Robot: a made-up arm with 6 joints. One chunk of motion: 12 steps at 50 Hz.
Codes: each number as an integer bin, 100 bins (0 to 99) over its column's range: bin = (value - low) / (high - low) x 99, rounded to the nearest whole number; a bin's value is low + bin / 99 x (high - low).
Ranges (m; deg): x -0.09..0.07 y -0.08..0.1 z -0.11..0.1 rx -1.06..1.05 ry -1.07..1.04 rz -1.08..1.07
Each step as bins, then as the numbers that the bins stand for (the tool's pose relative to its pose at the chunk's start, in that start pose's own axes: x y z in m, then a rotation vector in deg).
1 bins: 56 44 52 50 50 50
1 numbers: 0.0005 0.0000 0.0003 0.01 0.00 0.01
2 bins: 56 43 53 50 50 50
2 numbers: 0.0005 -0.0018 0.0024 0.01 0.00 0.01
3 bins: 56 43 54 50 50 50
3 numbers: 0.0005 -0.0018 0.0045 0.01 0.00 0.01
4 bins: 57 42 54 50 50 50
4 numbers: 0.0021 -0.0036 0.0045 0.01 0.00 0.01
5 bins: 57 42 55 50 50 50
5 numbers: 0.0021 -0.0036 0.0067 0.01 0.00 0.01
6 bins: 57 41 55 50 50 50
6 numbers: 0.0021 -0.0055 0.0067 0.01 0.00 0.01
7 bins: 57 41 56 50 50 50
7 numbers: 0.0021 -0.0055 0.0088 0.01 0.00 0.01
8 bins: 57 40 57 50 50 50
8 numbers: 0.0021 -0.0073 0.0109 0.01 0.00 0.01
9 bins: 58 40 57 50 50 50
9 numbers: 0.0037 -0.0073 0.0109 0.01 0.00 0.01
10 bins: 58 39 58 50 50 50
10 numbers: 0.0037 -0.0091 0.0130 0.01 0.00 0.01
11 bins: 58 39 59 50 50 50
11 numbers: 0.0037 -0.0091 0.0152 0.01 0.00 0.01
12 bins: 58 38 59 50 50 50
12 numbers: 0.0037 -0.0109 0.0152 0.01 0.00 0.01
